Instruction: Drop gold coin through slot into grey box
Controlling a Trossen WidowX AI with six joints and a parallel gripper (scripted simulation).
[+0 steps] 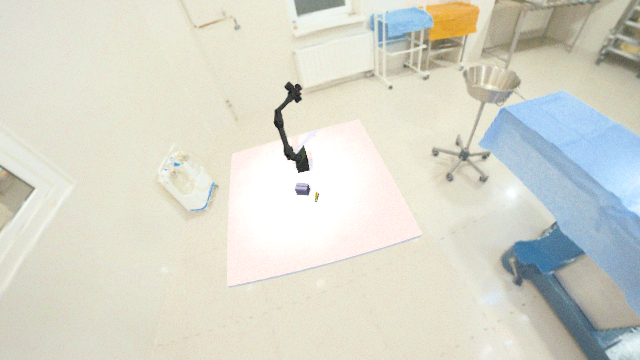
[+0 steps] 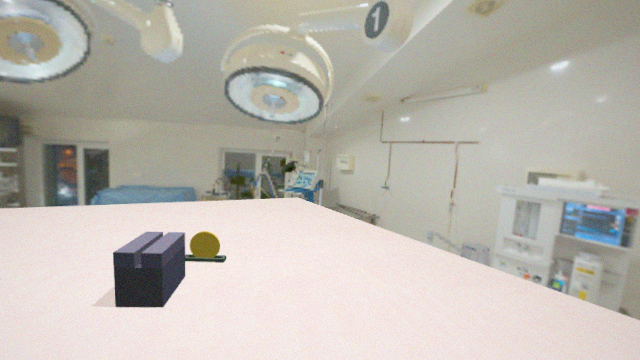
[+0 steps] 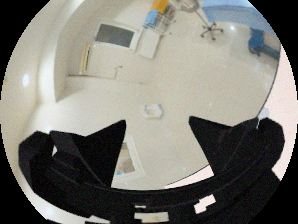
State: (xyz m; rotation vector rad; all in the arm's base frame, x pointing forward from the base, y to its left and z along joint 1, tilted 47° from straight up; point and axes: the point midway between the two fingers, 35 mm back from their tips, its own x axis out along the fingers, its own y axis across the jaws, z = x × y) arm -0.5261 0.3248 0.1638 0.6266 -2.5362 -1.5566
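The coin is 940 mm ahead of my gripper tip, 60 mm to the right of it and 340 mm below it.
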